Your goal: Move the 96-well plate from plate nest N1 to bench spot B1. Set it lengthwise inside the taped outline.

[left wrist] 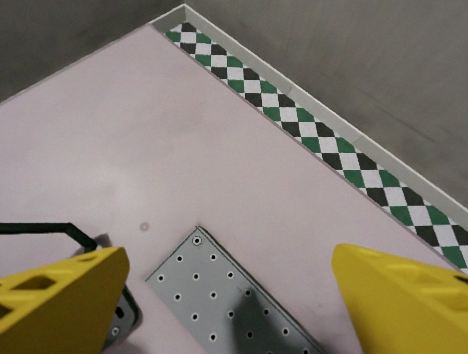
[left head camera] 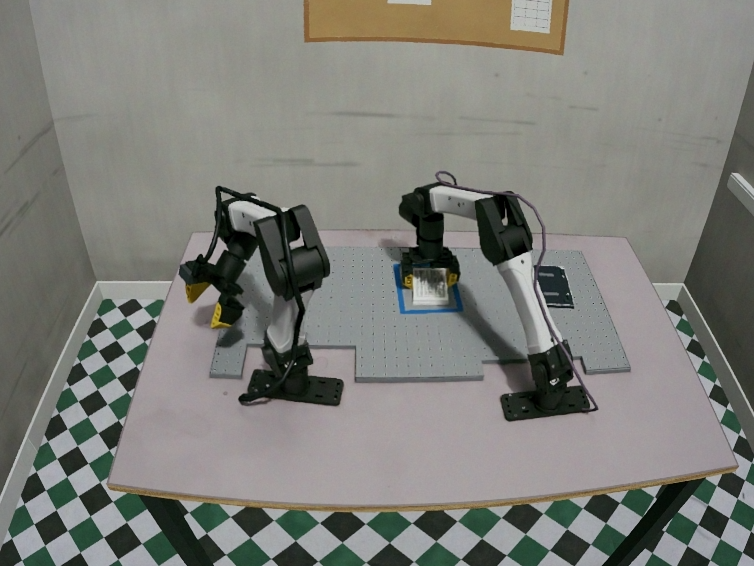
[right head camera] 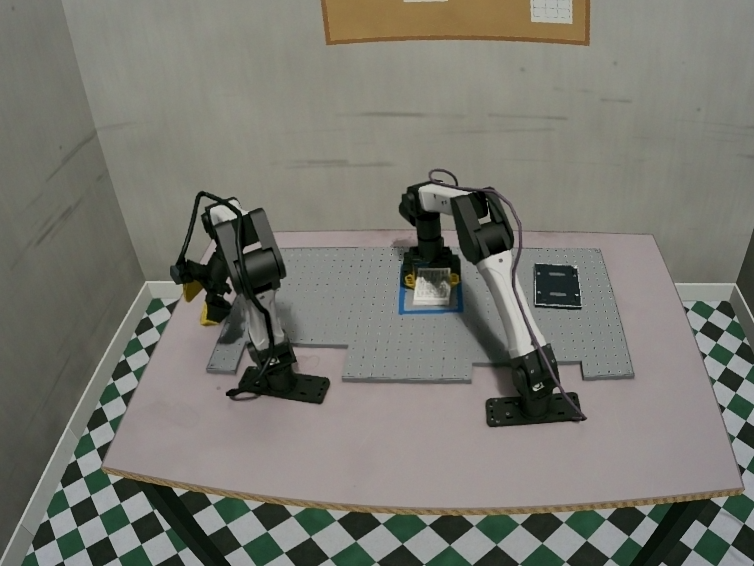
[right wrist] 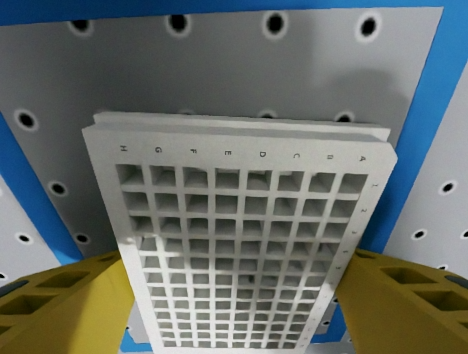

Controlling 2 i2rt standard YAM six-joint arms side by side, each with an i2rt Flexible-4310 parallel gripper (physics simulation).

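Frame: origin at the left arm's base, x down, y left, z ahead, level; metres.
Where they show: left gripper, fingertip midpoint: (left wrist: 231,254) (left head camera: 201,315) (right head camera: 194,313); right gripper, fingertip midpoint: (left head camera: 429,287) (right head camera: 433,287) (right wrist: 234,256); left arm's base, origin of the base link: (left head camera: 295,388) (right head camera: 283,386); right arm's base, origin of the base link: (left head camera: 545,404) (right head camera: 534,411).
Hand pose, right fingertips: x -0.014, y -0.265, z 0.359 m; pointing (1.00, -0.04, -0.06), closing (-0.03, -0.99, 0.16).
Things, the pixels of their centre, and the offset from my right fingertips. Level surfaces: height alone.
- white 96-well plate, body centre: (right wrist: 234,272) (right head camera: 432,285) (left head camera: 429,285) dy +0.000, dx -0.007, dz -0.002 m
- black plate nest, body centre: (right head camera: 557,285) (left head camera: 548,285) dy -0.314, dx -0.007, dz +0.039 m
- grey perforated board, its level: dx +0.001 m
- pink table, its level: dx +0.014 m
The white 96-well plate (left head camera: 430,293) (right head camera: 431,295) (right wrist: 235,220) is over the area inside the blue taped outline (left head camera: 429,312) (right head camera: 431,313) (right wrist: 425,115), long side running front to back. In the right wrist view its lettered edge slants slightly against the tape. Whether its underside touches the board is hidden. My right gripper (left head camera: 430,280) (right head camera: 431,280) (right wrist: 234,256) is shut on the plate's two long sides. The black plate nest (left head camera: 555,286) (right head camera: 557,285) at the right holds no plate. My left gripper (left head camera: 205,308) (right head camera: 198,306) (left wrist: 231,254) is open and empty, above the table's left side.
The grey perforated board (left head camera: 420,359) (right head camera: 408,362) (left wrist: 196,287) lies under the outline and the nest. The right forearm passes between them in the head views. The left arm's base (left head camera: 322,389) (right head camera: 310,388) and the right arm's base (left head camera: 517,406) (right head camera: 502,412) stand on the pink table (left head camera: 395,444) (right head camera: 389,450).
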